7 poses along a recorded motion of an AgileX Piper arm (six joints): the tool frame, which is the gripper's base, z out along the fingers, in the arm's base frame.
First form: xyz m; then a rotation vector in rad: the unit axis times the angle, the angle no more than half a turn.
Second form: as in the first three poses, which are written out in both.
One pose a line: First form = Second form
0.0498 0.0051 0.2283 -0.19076 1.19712 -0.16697 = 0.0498 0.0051 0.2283 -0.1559 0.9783 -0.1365 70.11
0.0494 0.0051 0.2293 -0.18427 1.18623 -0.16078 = 0.0494 0.0051 0.2293 -0.1521 0.9794 -0.1327 69.40
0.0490 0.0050 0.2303 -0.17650 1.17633 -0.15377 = 0.0490 0.0050 0.2303 -0.1472 0.9808 -0.1282 68.72
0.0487 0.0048 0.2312 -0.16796 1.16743 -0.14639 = 0.0487 0.0048 0.2312 -0.1413 0.9823 -0.1232 68.10
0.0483 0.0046 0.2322 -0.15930 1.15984 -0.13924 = 0.0483 0.0046 0.2322 -0.1351 0.9838 -0.1181 67.55
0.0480 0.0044 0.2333 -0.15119 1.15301 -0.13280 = 0.0480 0.0044 0.2333 -0.1292 0.9851 -0.1135 67.06
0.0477 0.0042 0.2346 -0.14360 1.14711 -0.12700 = 0.0477 0.0042 0.2346 -0.1235 0.9863 -0.1092 66.64
